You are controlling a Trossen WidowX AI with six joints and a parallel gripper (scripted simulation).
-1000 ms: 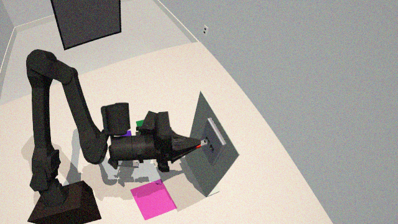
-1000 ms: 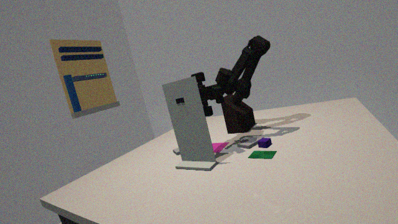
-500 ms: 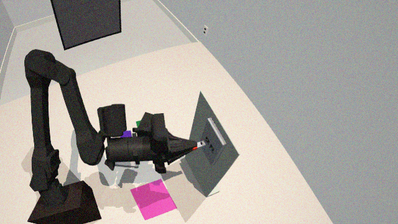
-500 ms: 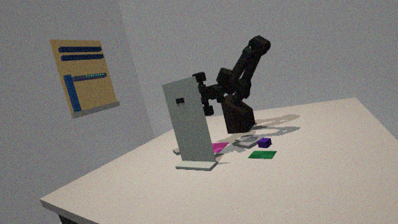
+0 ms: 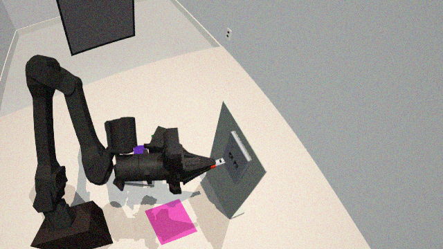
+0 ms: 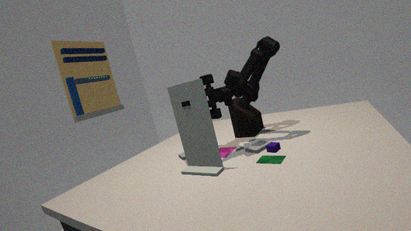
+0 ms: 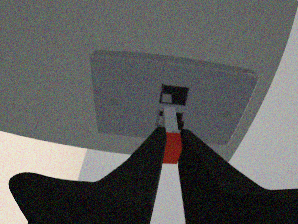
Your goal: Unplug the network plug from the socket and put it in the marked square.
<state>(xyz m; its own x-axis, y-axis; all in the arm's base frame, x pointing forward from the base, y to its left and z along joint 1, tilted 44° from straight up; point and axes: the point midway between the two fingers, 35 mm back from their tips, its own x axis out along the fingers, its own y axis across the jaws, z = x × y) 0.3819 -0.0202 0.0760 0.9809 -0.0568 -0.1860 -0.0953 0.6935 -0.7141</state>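
My gripper tip is now 12 cm past the magenta square, 4 cm to the left of it and 27 cm above it. Also, from my gripper tip: green board 6 cm behind, 23 cm to the left, 27 cm below; then network plug right at my gripper tip; then grey socket panel 5 cm ahead, 11 cm below.
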